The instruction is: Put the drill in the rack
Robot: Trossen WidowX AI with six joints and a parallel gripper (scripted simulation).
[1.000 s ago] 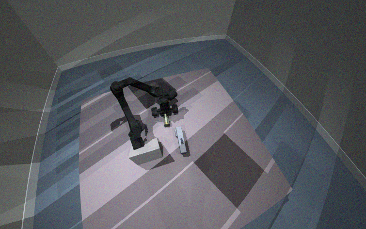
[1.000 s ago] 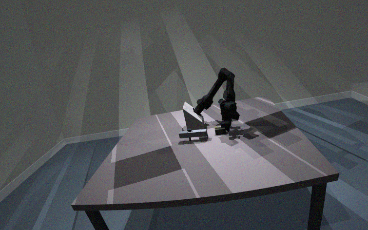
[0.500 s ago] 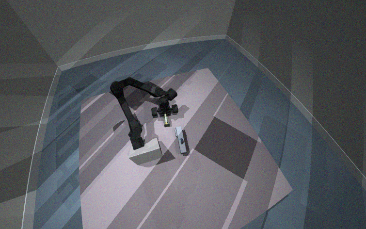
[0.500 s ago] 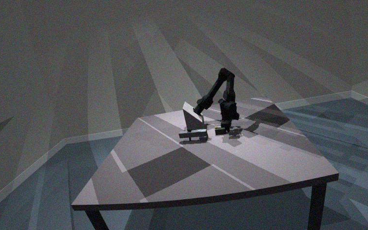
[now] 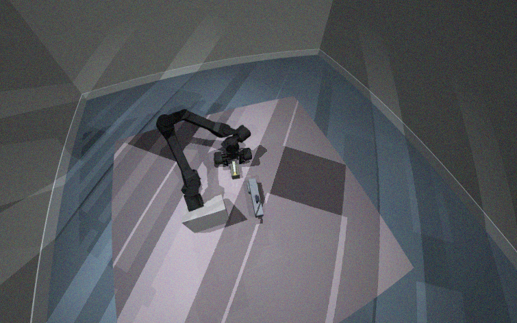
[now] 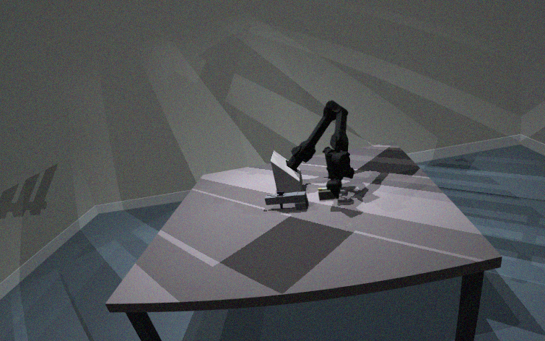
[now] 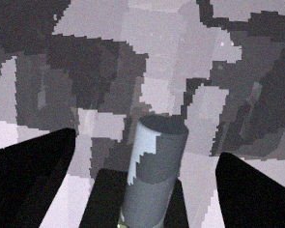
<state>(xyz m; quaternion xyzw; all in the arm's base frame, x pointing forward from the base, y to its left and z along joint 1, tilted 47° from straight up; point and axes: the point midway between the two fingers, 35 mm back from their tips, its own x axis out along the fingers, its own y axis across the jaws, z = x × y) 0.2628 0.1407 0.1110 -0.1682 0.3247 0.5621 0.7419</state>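
Right now my gripper tip is 4 cm below the yellowish key, 3 cm to the left of it and 1 cm past it. Round my gripper tip: grey bar (23 cm to the right, 3 cm above, 1 cm ahead); then rack (5 cm to the right, 2 cm behind, 1 cm above); then small dark piece (25 cm to the right, 5 cm above).
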